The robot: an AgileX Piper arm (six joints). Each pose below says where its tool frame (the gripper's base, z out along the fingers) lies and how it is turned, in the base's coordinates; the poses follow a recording.
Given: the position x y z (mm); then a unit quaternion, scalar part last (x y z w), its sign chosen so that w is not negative.
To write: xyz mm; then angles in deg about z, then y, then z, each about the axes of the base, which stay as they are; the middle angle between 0 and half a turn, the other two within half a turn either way. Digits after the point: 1 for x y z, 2 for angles.
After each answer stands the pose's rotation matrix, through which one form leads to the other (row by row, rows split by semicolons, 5 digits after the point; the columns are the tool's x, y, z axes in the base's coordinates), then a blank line. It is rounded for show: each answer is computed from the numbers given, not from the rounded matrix.
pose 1, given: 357.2, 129.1, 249.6, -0.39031, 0.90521, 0.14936, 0.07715
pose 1, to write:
357.2, 129.1, 249.6, 39.36, 160.64, 86.01
-0.68341 -0.72967 0.02308; -0.68357 0.65070 0.33063; -0.25627 0.21018 -0.94348

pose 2, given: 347.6, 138.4, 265.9, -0.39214, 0.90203, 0.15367, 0.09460
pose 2, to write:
347.6, 138.4, 265.9, 34.89, 159.21, 81.88
-0.67455 -0.73652 0.05014; -0.67837 0.64522 0.35142; -0.29119 0.20304 -0.93487

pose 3, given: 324.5, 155.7, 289.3, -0.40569, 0.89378, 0.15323, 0.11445
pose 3, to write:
324.5, 155.7, 289.3, 28.83, 157.95, 77.66
-0.64464 -0.76027 0.08026; -0.69012 0.62387 0.36677; -0.32891 0.18104 -0.92684

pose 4, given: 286.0, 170.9, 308.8, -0.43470, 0.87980, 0.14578, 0.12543
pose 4, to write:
286.0, 170.9, 308.8, 23.00, 157.82, 75.58
-0.59061 -0.80147 0.09397; -0.72833 0.57957 0.36556; -0.34745 0.14747 -0.92603

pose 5, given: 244.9, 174.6, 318.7, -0.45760, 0.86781, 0.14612, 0.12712
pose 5, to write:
244.9, 174.6, 318.7, 21.17, 157.67, 76.78
-0.54889 -0.83137 0.08690; -0.75707 0.53850 0.36995; -0.35436 0.13727 -0.92498

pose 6, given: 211.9, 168.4, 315.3, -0.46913, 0.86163, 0.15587, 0.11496
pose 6, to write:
211.9, 168.4, 315.3, 25.02, 157.66, 82.16
-0.53340 -0.84427 0.05186; -0.77259 0.51124 0.37647; -0.34435 0.16074 -0.92498

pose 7, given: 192.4, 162.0, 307.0, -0.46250, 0.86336, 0.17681, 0.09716
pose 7, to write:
192.4, 162.0, 307.0, 33.03, 156.72, 89.39
-0.55331 -0.83297 0.00422; -0.76425 0.50966 0.39517; -0.33132 0.21543 -0.91860

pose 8, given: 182.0, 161.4, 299.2, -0.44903, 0.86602, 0.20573, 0.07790
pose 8, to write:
182.0, 161.4, 299.2, 41.85, 154.58, 96.67
-0.58461 -0.80978 -0.04983; -0.74568 0.51210 0.42629; -0.31968 0.28637 -0.90321

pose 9, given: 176.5, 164.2, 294.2, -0.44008, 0.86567, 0.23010, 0.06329
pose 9, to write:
176.5, 164.2, 294.2, 47.67, 152.39, 101.57
-0.60465 -0.79105 -0.09295; -0.73280 0.50677 0.45408; -0.31210 0.34267 -0.88610

